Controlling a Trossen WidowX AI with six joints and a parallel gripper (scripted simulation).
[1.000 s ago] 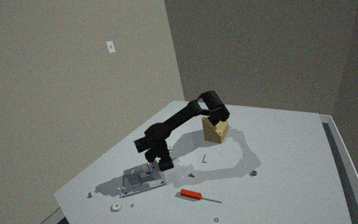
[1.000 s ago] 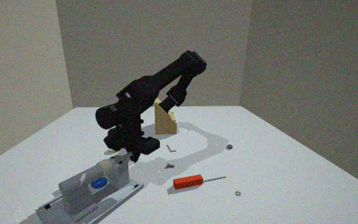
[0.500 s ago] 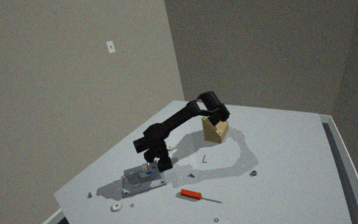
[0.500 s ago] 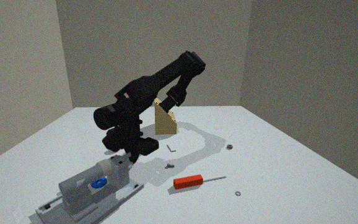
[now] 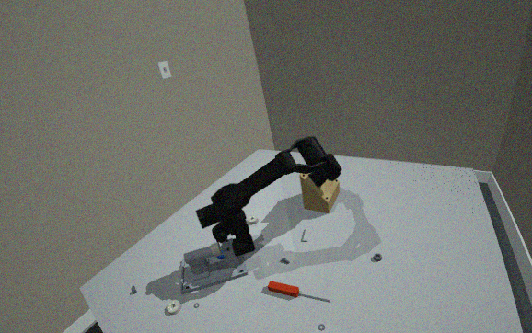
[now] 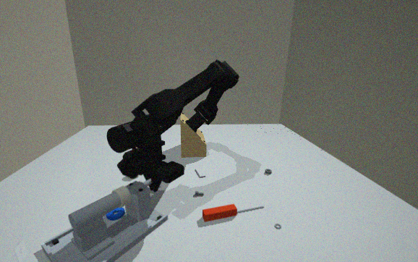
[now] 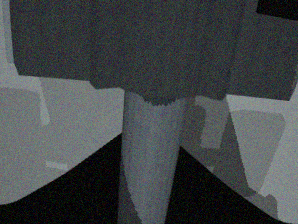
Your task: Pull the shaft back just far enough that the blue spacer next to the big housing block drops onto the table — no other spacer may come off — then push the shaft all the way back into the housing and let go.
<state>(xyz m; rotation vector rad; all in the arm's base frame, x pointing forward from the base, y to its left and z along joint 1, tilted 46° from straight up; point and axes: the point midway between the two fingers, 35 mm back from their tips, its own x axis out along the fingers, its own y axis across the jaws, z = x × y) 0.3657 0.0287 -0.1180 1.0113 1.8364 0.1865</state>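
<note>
Right now the grey shaft is 4 cm ahead of my gripper tip, 3 cm to the right of it and 3 cm above it. The rest, counted from my gripper tip: blue spacer 6 cm ahead, 9 cm to the right, 4 cm below; bolt 5 cm behind, 12 cm to the left, 4 cm below; cream spacer 8 cm ahead, 5 cm to the right, 3 cm above.
</note>
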